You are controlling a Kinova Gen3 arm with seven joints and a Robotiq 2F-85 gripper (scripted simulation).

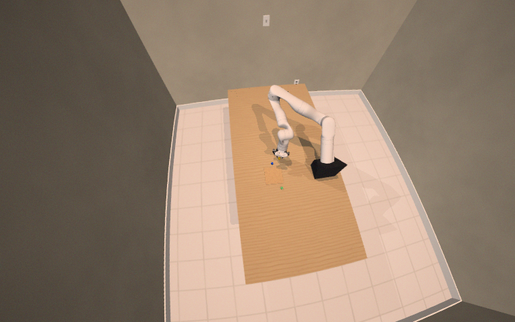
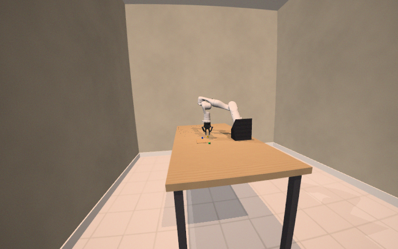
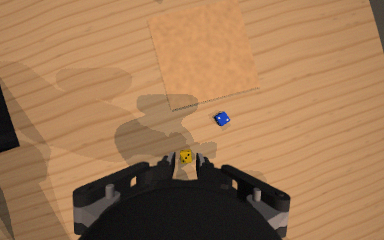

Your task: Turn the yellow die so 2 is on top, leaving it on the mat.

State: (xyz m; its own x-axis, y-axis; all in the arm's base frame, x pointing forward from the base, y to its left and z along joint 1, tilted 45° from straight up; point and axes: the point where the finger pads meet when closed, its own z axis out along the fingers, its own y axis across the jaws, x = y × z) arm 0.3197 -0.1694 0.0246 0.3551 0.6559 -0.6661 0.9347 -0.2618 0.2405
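The yellow die is 4 cm below my hand. The rest, counted from my hand: green die (3 cm ahead, 25 cm to the left, 4 cm below); blue die (7 cm ahead, 4 cm to the left, 4 cm below); tan mat (7 cm ahead, 14 cm to the left, 4 cm below).
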